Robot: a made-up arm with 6 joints.
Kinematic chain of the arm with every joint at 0, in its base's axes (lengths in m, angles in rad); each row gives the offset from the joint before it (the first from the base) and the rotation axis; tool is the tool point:
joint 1: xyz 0 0 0.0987 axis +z
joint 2: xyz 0 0.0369 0 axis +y
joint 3: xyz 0 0 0.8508 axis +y
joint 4: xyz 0 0 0.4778 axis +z
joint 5: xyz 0 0 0 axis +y
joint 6: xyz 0 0 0.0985 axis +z
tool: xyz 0 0 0
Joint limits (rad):
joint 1: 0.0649..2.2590
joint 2: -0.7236..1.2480
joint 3: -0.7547..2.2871
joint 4: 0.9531..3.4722
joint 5: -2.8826..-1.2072
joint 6: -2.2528..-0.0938
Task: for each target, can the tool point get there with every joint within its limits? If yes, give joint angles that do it. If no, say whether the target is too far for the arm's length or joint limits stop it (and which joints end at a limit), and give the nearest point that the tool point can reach.
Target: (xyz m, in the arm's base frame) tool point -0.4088 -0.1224 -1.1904
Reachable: no: joint limits stop it (at a limit: joint 1, joint 2, joint 4, joint 5) | nearest point -0.4383 0.4279 -0.1124 | short by 1.211 m
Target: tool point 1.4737 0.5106 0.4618
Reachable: no: too far | nearest point 1.2518 0.4337 0.4327 | short by 0.237 m
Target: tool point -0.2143 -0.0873 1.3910
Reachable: yes | joints 0.4053 -0.0977 -0.4194 2.7983 -1.7460 -0.5667
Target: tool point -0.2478 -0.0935 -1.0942
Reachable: no: joint limits stop it (at a limit: joint 1, joint 2, joint 4, joint 5) | nearest point -0.4179 0.4030 -0.0979 | short by 1.126 m
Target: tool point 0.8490 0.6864 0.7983
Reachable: yes | joints 0.7344 0.8492 0.4669 1.3726 -1.6342 -1.5278
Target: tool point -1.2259 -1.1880 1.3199
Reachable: no: too far | nearest point -0.7386 -0.7158 0.9733 | short by 0.762 m
